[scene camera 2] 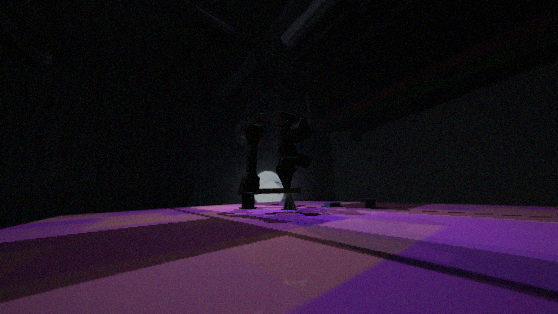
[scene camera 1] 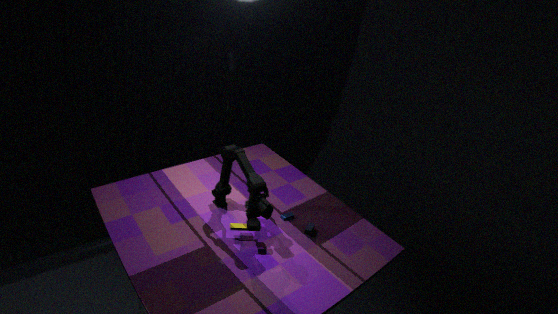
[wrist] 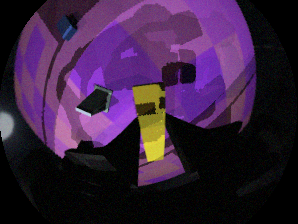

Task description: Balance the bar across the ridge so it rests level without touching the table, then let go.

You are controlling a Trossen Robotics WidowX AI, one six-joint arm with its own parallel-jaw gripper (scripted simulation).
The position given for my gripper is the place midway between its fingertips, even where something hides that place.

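There's a yellow bar [wrist: 150,98] being carried by my gripper [scene camera 2: 287,191], and the wrist view shows that gripper [wrist: 151,118] too.
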